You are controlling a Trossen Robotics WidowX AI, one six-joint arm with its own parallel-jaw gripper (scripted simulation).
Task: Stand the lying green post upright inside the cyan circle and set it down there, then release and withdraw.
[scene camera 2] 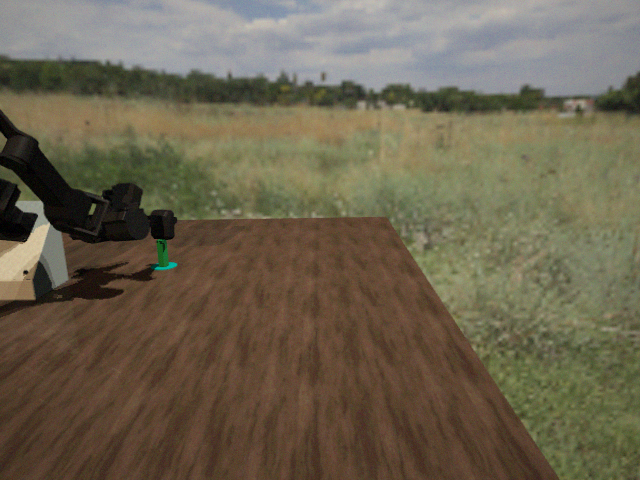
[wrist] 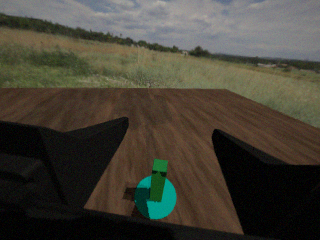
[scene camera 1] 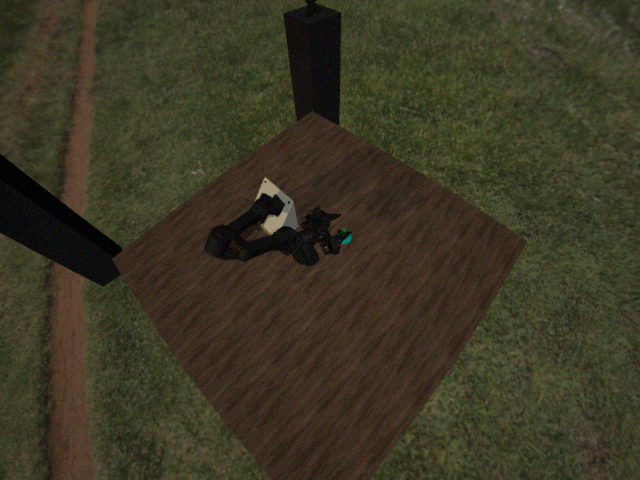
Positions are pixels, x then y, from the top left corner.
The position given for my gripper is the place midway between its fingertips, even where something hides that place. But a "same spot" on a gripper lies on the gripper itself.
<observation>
my gripper: scene camera 2; wrist 170,127; scene camera 1
same spot on my gripper: (scene camera 2: 126,197) = (scene camera 1: 318,228)
</observation>
